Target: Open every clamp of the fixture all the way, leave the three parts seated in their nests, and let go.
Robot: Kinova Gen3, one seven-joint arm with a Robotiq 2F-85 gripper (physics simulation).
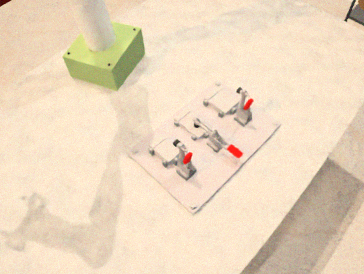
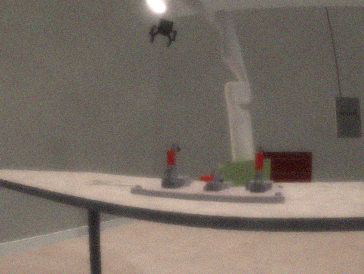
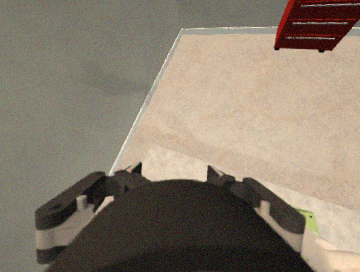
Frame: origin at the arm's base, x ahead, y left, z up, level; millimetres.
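Seen in the pictures: gripper, fingertip midpoint: (image 2: 159, 44) (image 3: 174, 171); arm's base, link origin: (image 1: 101, 40) (image 2: 243, 161).
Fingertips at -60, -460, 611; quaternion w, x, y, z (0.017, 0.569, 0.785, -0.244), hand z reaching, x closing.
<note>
Offsets run from my fingertips to a thing's top centre, as dx, dy, dz. "spot": to the spot under its first point.
The grey fixture plate @[+496, +474, -695] (image 1: 210, 186) (image 2: 210, 196) carries three clamps beside three flat parts. The near clamp @[spot: +541, +355, -658] (image 1: 186, 170) (image 2: 171, 181) and the far clamp @[spot: +531, +575, -671] (image 1: 243, 117) (image 2: 257, 186) have raised arms and upright red handles. The middle clamp (image 1: 215, 141) (image 2: 213, 185) has its arm down, its black tip over its part, and its red handle @[spot: +587, +474, -659] (image 1: 235, 151) (image 2: 206, 178) lying low and outward. The near part @[+456, +363, -669] (image 1: 164, 150), middle part @[+444, +473, -679] (image 1: 188, 123) and far part @[+446, +583, -674] (image 1: 222, 100) lie between small posts; exact seating is too blurred to tell. My gripper (image 2: 163, 39) (image 3: 174, 171) is open and empty, high above the table, away from the clamps.
The green robot base (image 1: 97, 62) (image 2: 245, 171) (image 3: 309, 221) stands behind the fixture. A red drawer cabinet (image 2: 288, 166) (image 3: 315, 25) stands on the floor beyond the table. The table's dark front edge (image 2: 165, 216) runs in front of the plate. A grey box (image 2: 348, 117) hangs on the wall.
</note>
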